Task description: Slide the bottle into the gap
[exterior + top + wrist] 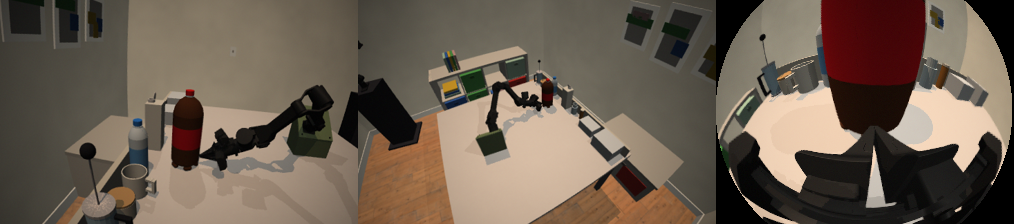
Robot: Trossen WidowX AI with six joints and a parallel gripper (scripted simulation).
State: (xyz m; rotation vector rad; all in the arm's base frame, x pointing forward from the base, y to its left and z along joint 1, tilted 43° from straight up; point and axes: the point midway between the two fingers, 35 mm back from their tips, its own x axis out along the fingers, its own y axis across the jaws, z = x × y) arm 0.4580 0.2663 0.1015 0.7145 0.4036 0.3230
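The dark cola bottle is 9 cm above my hand, 8 cm ahead of it and 2 cm to the left of it. Also, from my hand: water bottle 22 cm ahead, 15 cm to the left, 5 cm above; then lidded jar 33 cm to the left, 18 cm ahead, 2 cm below.
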